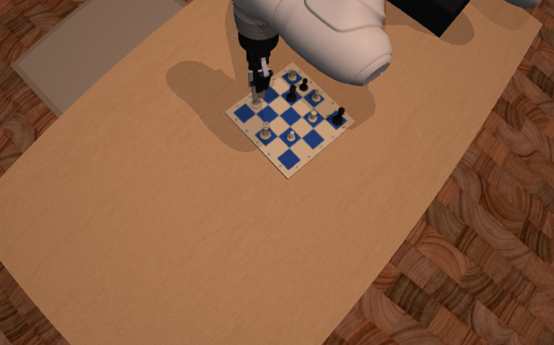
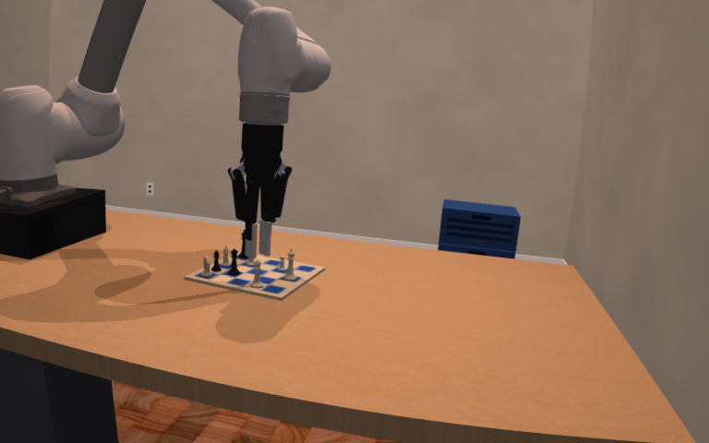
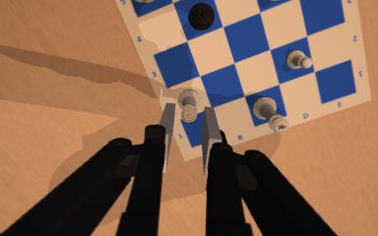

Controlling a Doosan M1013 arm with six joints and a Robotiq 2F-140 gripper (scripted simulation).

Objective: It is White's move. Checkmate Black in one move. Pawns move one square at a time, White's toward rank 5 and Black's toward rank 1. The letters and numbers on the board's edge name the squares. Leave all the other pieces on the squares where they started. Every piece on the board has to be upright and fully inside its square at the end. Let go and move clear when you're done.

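My hand is 50 mm short of the white king, 70 mm to the right of it and 60 mm above it. The rest, counted from my hand: chessboard (30 mm behind, 80 mm to the left, 100 mm below); white pawn (10 mm ahead, 120 mm to the left, 80 mm below).
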